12 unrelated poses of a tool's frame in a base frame.
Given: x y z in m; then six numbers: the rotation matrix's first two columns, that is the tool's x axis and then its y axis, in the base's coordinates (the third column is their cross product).
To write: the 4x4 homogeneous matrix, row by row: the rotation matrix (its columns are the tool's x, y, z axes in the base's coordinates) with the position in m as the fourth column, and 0 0 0 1 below. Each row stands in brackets. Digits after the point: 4 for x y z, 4 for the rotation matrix.
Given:
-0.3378, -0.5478, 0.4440, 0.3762, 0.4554, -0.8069, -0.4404, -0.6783, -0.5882
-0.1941, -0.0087, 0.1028, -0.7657, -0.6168, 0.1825, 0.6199, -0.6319, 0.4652
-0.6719, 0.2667, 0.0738, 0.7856, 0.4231, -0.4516, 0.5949, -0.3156, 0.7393
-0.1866, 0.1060, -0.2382, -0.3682, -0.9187, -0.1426, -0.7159, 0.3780, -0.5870
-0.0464, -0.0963, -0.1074, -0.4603, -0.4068, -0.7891, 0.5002, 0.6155, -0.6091
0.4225, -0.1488, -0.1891, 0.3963, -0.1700, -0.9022, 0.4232, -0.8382, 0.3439
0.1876, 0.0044, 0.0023, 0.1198, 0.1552, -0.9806, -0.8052, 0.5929, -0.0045
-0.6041, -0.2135, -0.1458, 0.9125, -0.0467, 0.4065, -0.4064, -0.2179, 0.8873
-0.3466, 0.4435, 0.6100, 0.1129, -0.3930, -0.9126, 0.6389, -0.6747, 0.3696
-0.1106, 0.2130, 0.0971, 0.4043, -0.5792, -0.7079, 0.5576, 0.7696, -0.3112
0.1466, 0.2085, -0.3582, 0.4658, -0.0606, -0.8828, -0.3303, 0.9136, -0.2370
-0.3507, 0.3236, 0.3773, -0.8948, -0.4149, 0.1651, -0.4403, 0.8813, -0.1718
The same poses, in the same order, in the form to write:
[[0.3762, -0.4404, -0.8152, -0.3378], [0.4554, -0.6783, 0.5766, -0.5478], [-0.8069, -0.5882, -0.0546, 0.4440], [0, 0, 0, 1]]
[[-0.7657, 0.6199, -0.1716, -0.1941], [-0.6168, -0.6319, 0.4693, -0.0087], [0.1825, 0.4652, 0.8662, 0.1028], [0, 0, 0, 1]]
[[0.7856, 0.5949, 0.1703, -0.6719], [0.4231, -0.3156, -0.8495, 0.2667], [-0.4516, 0.7393, -0.4996, 0.0738], [0, 0, 0, 1]]
[[-0.3682, -0.7159, 0.5932, -0.1866], [-0.9187, 0.3780, -0.1140, 0.1060], [-0.1426, -0.5870, -0.7969, -0.2382], [0, 0, 0, 1]]
[[-0.4603, 0.5002, 0.7335, -0.0464], [-0.4068, 0.6155, -0.6751, -0.0963], [-0.7891, -0.6091, -0.0798, -0.1074], [0, 0, 0, 1]]
[[0.3963, 0.4232, -0.8147, 0.4225], [-0.1700, -0.8382, -0.5181, -0.1488], [-0.9022, 0.3439, -0.2602, -0.1891], [0, 0, 0, 1]]
[[0.1198, -0.8052, 0.5807, 0.1876], [0.1552, 0.5929, 0.7901, 0.0044], [-0.9806, -0.0045, 0.1960, 0.0023], [0, 0, 0, 1]]
[[0.9125, -0.4064, 0.0471, -0.6041], [-0.0467, -0.2179, -0.9749, -0.2135], [0.4065, 0.8873, -0.2178, -0.1458], [0, 0, 0, 1]]
[[0.1129, 0.6389, -0.7610, -0.3466], [-0.3930, -0.6747, -0.6248, 0.4435], [-0.9126, 0.3696, 0.1749, 0.6100], [0, 0, 0, 1]]
[[0.4043, 0.5576, 0.7250, -0.1106], [-0.5792, 0.7696, -0.2689, 0.2130], [-0.7079, -0.3112, 0.6341, 0.0971], [0, 0, 0, 1]]
[[0.4658, -0.3303, 0.8209, 0.1466], [-0.0606, 0.9136, 0.4020, 0.2085], [-0.8828, -0.2370, 0.4055, -0.3582], [0, 0, 0, 1]]
[[-0.8948, -0.4403, -0.0742, -0.3507], [-0.4149, 0.8813, -0.2264, 0.3236], [0.1651, -0.1718, -0.9713, 0.3773], [0, 0, 0, 1]]

